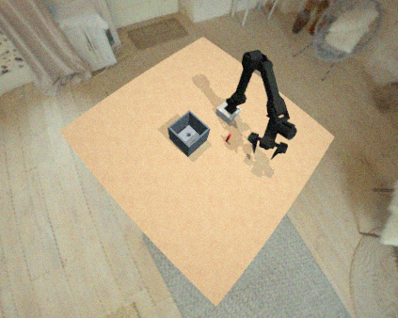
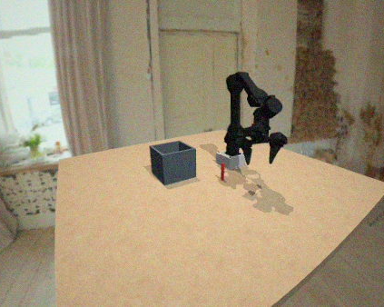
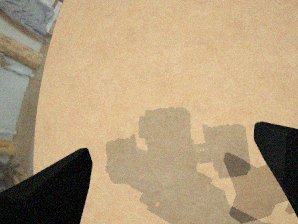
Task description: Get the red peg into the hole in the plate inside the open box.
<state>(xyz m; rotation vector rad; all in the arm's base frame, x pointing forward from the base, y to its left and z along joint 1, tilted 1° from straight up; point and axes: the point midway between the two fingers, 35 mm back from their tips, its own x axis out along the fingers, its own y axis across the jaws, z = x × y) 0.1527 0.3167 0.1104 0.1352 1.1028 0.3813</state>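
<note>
My gripper tip is now 21 cm to the left of the red peg and 11 cm above it. From my gripper tip the other things lie so: light grey plate (38 cm to the right, 16 cm ahead, 10 cm below).
</note>
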